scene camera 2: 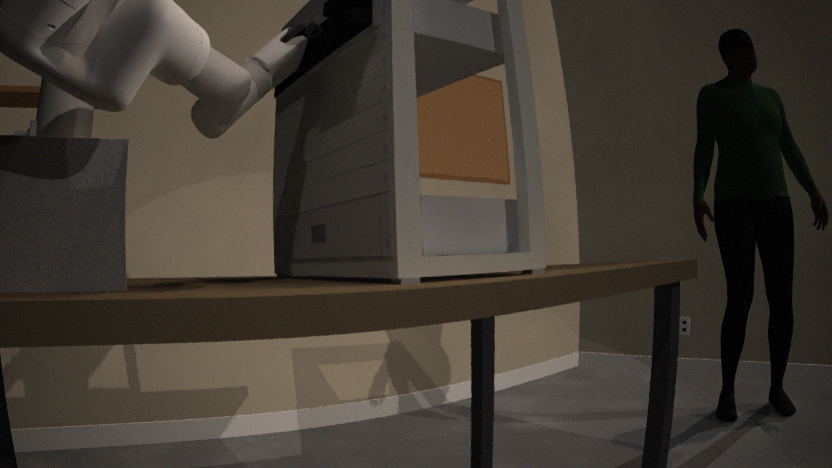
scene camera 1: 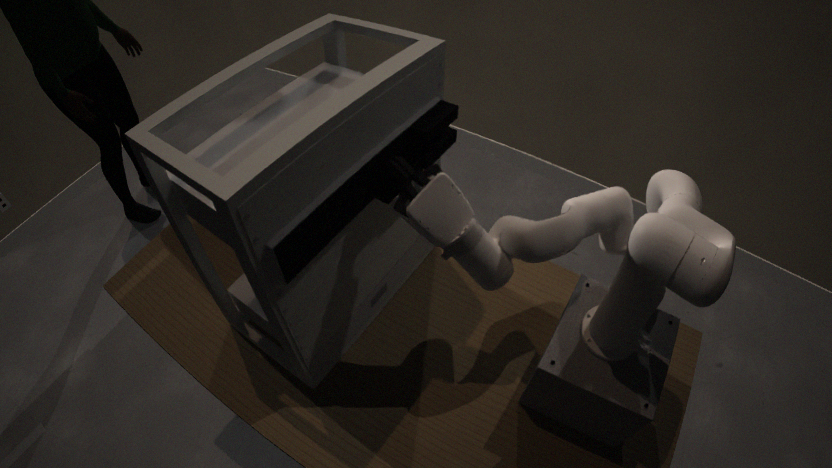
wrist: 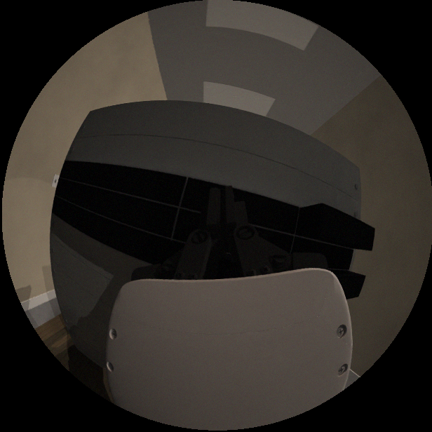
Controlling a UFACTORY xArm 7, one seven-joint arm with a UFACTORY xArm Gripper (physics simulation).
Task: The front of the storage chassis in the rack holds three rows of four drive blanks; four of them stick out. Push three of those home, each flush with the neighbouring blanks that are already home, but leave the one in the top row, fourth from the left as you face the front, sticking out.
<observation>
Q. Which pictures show my gripper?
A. Scene camera 2, scene camera 1 and the wrist view: all of them.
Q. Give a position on a grey rack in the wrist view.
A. At 130, 191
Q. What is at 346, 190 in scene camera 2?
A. A grey rack.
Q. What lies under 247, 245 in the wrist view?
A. My gripper.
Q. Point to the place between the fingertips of my gripper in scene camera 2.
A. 317, 28
</observation>
